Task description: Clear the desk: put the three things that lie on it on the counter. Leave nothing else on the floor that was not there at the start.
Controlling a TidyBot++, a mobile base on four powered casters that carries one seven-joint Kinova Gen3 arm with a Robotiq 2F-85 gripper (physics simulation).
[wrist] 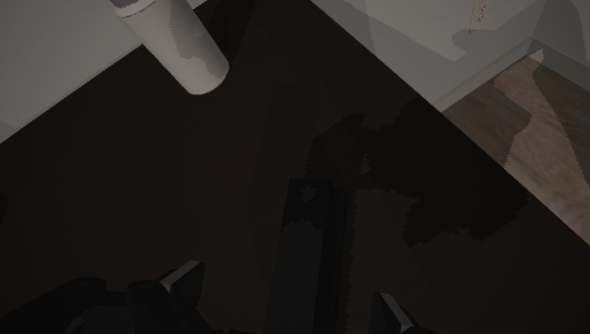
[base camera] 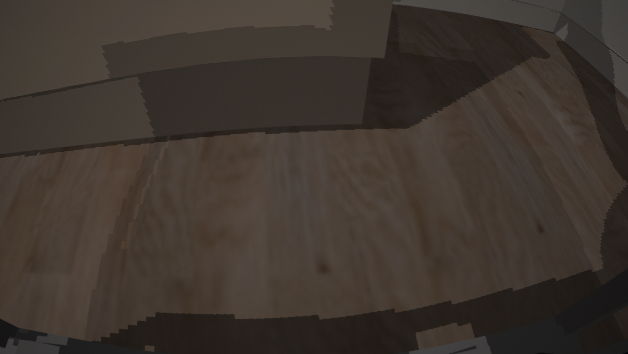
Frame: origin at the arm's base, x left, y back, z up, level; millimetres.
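Where they show: gripper, between the fingertips: [wrist: 286,296].
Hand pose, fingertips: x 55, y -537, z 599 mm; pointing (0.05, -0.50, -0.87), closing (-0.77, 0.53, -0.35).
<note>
After its pixels a point has its place.
A long dark block [wrist: 300,260] @(x 47, y -559, z 567 mm) is on a dark top in the wrist view and runs down out of the bottom edge. My gripper [wrist: 286,296] @(x 55, y -537, z 599 mm) is open, with one finger on each side of the block's line and apart from it. A white cylinder [wrist: 182,55] @(x 71, y -815, z 575 mm) is on the same dark top [wrist: 165,165] @(x 156, y -749, z 513 mm), at the upper left, its upper end cut off by the view's edge. I cannot tell from these frames whether this top is the desk or the counter. The light is dim and shadows hide the block's lower part.
In the base camera view, a pale furniture front [base camera: 260,92] @(x 29, y -506, z -332 mm) stands along the upper left above a wooden floor [base camera: 300,210] @(x -22, y -360, z -397 mm). In the wrist view, pale walls [wrist: 55,45] @(x 272, y -1065, z 565 mm) meet the dark top's far edges, and wooden floor shows at the right. A wall outlet [wrist: 481,12] @(x -687, y -1126, z 11 mm) is at the upper right.
</note>
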